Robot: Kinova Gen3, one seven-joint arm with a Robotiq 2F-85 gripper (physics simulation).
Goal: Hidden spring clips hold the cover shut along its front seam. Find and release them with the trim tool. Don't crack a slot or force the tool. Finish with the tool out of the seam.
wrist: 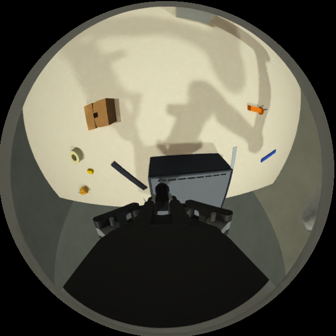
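The cover (202,190) is the light grey panel of a dark box (190,164) at the lower middle of the wrist view. A row of short dark slots (202,177) runs along its edge beside the dark side. My gripper (162,198) is over the left part of the cover, shut on the black trim tool (162,189). The rounded black end of the tool shows between the fingers. Its tip is hidden, so I cannot tell whether it sits in the seam. The cover looks flat and shut. No clips are visible.
A black bar (129,175) lies left of the box, near a tape roll (76,155), a yellow cube (90,171) and a small orange-yellow object (84,190). A cardboard box (104,114) stands farther back. At right are a pale strip (234,157), a blue bar (268,156) and an orange tool (255,109).
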